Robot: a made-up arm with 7 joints. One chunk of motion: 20 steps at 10 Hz.
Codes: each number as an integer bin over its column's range. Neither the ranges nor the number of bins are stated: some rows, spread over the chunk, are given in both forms.
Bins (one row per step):
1: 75 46 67 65 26 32 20
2: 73 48 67 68 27 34 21
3: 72 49 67 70 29 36 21
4: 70 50 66 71 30 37 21
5: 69 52 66 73 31 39 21
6: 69 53 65 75 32 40 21
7: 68 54 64 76 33 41 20
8: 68 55 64 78 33 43 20
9: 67 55 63 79 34 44 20
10: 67 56 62 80 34 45 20
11: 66 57 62 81 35 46 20
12: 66 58 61 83 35 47 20
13: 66 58 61 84 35 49 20
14: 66 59 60 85 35 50 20
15: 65 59 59 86 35 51 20
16: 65 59 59 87 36 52 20
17: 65 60 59 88 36 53 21
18: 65 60 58 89 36 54 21
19: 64 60 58 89 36 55 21
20: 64 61 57 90 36 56 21
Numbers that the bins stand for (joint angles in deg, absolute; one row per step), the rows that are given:
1: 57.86 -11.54 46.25 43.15 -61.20 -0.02 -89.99
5: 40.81 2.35 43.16 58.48 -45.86 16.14 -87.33
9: 35.12 9.30 33.91 69.97 -36.66 27.69 -89.99
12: 32.28 16.24 27.74 77.64 -33.59 34.62 -89.99
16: 29.44 18.56 21.57 85.30 -30.52 46.16 -89.99
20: 26.60 23.19 15.40 91.05 -30.52 55.40 -87.33
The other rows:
2: 52.17 -6.91 46.25 48.90 -58.13 4.60 -87.33
3: 49.33 -4.59 46.25 52.73 -51.99 9.21 -87.33
4: 43.65 -2.28 43.16 54.65 -48.93 11.52 -87.33
6: 40.81 4.67 40.08 62.31 -42.79 18.45 -87.33
7: 37.96 6.98 36.99 64.23 -39.72 20.76 -89.99
8: 37.96 9.30 36.99 68.06 -39.72 25.38 -89.99
10: 35.12 11.61 30.82 71.89 -36.66 30.00 -89.99
11: 32.28 13.93 30.82 73.81 -33.59 32.31 -89.99
13: 32.28 16.24 27.74 79.55 -33.59 39.24 -89.99
14: 32.28 18.56 24.65 81.47 -33.59 41.54 -89.99
15: 29.44 18.56 21.57 83.39 -33.59 43.85 -89.99
17: 29.44 20.87 21.57 87.22 -30.52 48.47 -87.33
18: 29.44 20.87 18.49 89.13 -30.52 50.78 -87.33
19: 26.60 20.87 18.49 89.13 -30.52 53.09 -87.33

